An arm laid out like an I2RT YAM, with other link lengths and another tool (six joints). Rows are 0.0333 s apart.
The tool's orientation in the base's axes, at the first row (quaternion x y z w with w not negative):
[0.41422 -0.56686 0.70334 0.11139]
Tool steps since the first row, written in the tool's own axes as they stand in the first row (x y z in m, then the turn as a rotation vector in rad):
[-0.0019 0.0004 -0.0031 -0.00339 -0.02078 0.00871]
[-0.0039 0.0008 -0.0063 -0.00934 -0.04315 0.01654]
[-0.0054 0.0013 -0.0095 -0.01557 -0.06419 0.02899]
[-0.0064 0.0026 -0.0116 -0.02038 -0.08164 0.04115]
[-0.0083 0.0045 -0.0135 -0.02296 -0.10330 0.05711]
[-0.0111 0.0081 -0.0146 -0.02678 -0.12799 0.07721]
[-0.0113 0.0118 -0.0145 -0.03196 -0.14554 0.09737]
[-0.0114 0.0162 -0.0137 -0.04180 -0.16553 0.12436]
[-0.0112 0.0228 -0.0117 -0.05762 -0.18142 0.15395]
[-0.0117 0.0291 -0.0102 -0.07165 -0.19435 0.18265]
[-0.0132 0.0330 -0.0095 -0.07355 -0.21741 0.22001]
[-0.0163 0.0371 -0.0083 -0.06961 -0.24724 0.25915]
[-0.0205 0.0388 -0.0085 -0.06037 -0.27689 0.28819]
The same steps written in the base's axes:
[-0.0005 0.0032 -0.0017 0.01913 0.00022 0.01237]
[-0.0009 0.0066 -0.0034 0.04048 0.00256 0.02404]
[-0.0017 0.0097 -0.0049 0.06327 0.00043 0.03463]
[-0.0029 0.0115 -0.0065 0.08279 -0.00309 0.04370]
[-0.0037 0.0131 -0.0092 0.10527 -0.00927 0.05737]
[-0.0047 0.0138 -0.0138 0.13232 -0.01775 0.07236]
[-0.0069 0.0125 -0.0165 0.15579 -0.02823 0.08134]
[-0.0092 0.0104 -0.0197 0.18685 -0.04252 0.08885]
[-0.0125 0.0063 -0.0242 0.22030 -0.05861 0.08925]
[-0.0155 0.0031 -0.0290 0.25037 -0.07545 0.08883]
[-0.0167 0.0016 -0.0328 0.28306 -0.10043 0.10427]
[-0.0167 0.0001 -0.0378 0.31711 -0.12656 0.12866]
[-0.0152 0.0011 -0.0420 0.34310 -0.14543 0.15653]

